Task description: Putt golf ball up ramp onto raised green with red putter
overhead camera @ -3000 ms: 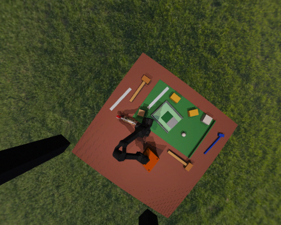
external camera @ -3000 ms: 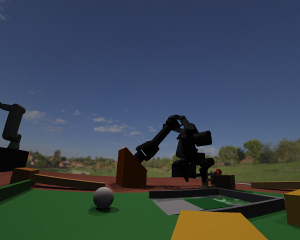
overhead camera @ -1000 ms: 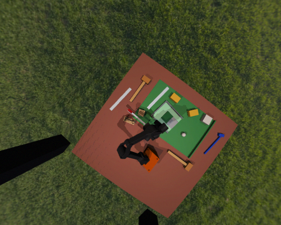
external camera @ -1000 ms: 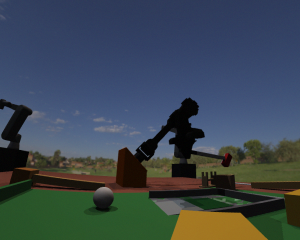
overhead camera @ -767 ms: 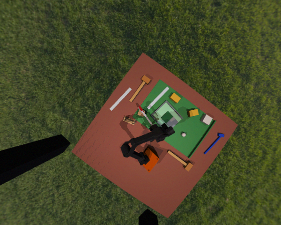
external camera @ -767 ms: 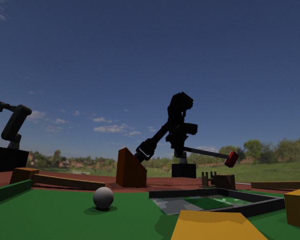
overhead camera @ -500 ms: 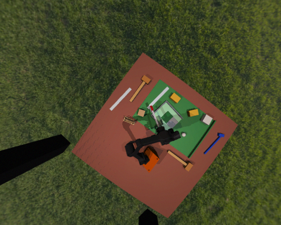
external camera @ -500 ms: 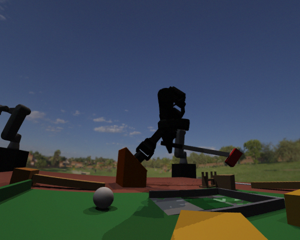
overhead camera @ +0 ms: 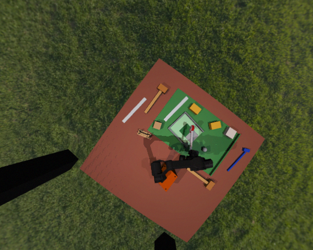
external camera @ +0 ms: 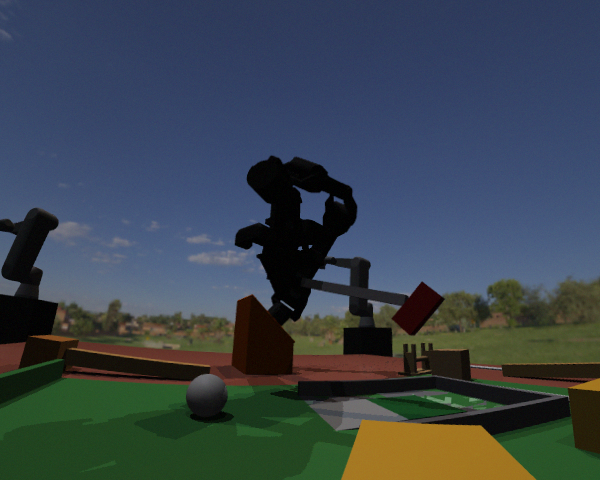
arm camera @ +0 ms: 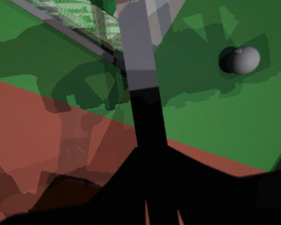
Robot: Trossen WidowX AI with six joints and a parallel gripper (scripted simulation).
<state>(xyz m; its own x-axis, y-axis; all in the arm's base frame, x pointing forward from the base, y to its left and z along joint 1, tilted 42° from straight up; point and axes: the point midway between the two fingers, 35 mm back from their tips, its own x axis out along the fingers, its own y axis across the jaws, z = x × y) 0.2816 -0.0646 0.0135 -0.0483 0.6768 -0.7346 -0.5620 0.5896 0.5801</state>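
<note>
The red putter lies 9 cm ahead of my gripper tip and 7 cm to the left of it. Round my gripper tip: brown block 36 cm to the left, 12 cm below, 2 cm ahead; white golf ball 14 cm ahead, 13 cm below, 11 cm to the right; green mat 20 cm ahead, 15 cm below, 5 cm to the left.
</note>
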